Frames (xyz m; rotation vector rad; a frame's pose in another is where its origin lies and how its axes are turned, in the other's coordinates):
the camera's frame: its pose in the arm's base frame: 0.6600 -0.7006 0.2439 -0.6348 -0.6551 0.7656
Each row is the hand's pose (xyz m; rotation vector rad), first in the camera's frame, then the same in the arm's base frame.
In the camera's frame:
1: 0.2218 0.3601 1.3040 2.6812 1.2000 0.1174
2: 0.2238 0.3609 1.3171 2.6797 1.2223 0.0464
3: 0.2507 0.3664 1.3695 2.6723 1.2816 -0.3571
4: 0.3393 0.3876 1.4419 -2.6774 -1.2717 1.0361
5: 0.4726 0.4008 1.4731 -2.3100 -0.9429 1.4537
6: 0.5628 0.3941 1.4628 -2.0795 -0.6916 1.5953
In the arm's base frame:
1: -0.3140 0.0302 0.8736 1.3809 1.5817 0.5592
2: -0.3227 0.0358 0.8819 1.3863 1.5729 0.4994
3: -0.3483 0.0742 0.9190 1.4420 1.4864 0.1853
4: -0.3609 0.1751 0.9756 1.6021 1.3175 -0.3182
5: -0.3158 0.2951 1.0251 1.8414 1.1169 -0.7825
6: -0.2560 0.3591 1.0501 2.0176 0.9688 -1.0361

